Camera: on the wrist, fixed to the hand. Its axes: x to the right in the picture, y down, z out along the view.
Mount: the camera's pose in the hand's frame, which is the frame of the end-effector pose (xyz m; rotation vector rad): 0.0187 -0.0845 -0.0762 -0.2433 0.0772 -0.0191
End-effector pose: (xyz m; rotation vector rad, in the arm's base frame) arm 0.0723 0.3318 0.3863 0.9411 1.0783 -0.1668
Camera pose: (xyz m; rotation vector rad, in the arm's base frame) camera -0.0155 0.3406 0.3121 0.7232 1.1504 -0.0139
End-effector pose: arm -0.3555 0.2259 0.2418 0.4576 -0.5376 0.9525
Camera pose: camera -0.2573 0.2398 0.1829 0.2063 -0.5698 0.8698
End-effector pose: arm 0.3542 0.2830 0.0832 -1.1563 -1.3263 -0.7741
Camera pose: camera 0.3023 0.1899 0.1272 -1.2921 -1.2040 -1.0053
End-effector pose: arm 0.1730 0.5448 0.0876 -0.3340 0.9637 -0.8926
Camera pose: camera 0.0725 0.4883 0.0862 -0.5193 1.1455 -0.8113
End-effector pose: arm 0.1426 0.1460 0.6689 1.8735 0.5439 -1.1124
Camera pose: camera 0.1284 0.2541 0.6315 1.7071 0.7097 -0.9435
